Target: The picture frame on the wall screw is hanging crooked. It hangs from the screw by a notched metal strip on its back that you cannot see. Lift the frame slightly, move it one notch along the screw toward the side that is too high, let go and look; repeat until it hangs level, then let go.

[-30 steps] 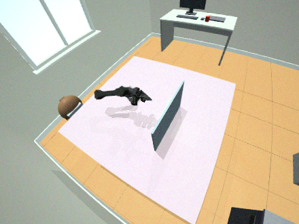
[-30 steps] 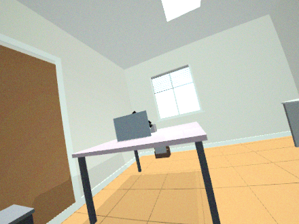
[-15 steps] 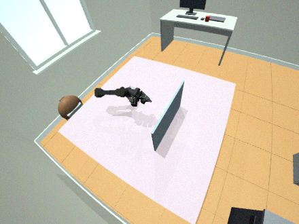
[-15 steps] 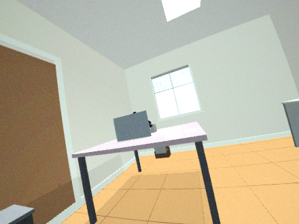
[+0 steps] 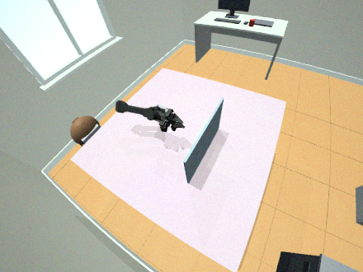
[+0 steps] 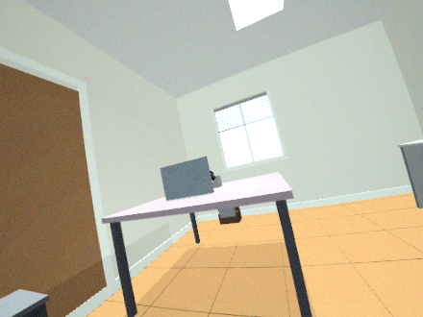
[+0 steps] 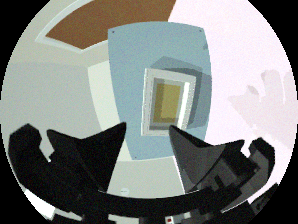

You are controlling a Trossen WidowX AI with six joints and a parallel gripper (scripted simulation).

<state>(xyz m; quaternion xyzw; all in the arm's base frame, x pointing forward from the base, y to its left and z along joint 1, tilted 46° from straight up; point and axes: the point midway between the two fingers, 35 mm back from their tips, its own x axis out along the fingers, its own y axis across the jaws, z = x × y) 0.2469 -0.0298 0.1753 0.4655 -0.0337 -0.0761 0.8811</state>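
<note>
My gripper tip is now 13 cm short of the picture frame and 5 cm above it. From my gripper tip the other things lie so: grey-blue wall panel: 14 cm ahead, 2 cm to the right, 6 cm below.
</note>
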